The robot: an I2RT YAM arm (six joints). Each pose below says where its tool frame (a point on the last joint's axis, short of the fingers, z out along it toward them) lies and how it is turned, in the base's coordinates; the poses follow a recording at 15 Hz.
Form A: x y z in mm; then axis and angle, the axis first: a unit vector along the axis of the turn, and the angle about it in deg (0 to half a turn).
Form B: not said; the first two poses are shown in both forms.
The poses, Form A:
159 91 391 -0.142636 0.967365 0.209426 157.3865
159 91 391 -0.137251 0.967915 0.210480 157.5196
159 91 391 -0.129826 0.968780 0.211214 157.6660
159 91 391 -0.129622 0.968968 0.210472 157.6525
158 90 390 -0.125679 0.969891 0.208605 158.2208
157 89 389 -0.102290 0.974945 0.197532 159.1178
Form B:
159 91 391 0.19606 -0.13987 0.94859 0.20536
159 91 391 0.19492 -0.13462 0.94935 0.20644
159 91 391 0.19367 -0.12737 0.95044 0.20721
159 91 391 0.19378 -0.12716 0.95060 0.20648
158 90 390 0.18892 -0.12342 0.95243 0.20485
157 89 389 0.18122 -0.10060 0.95880 0.19426

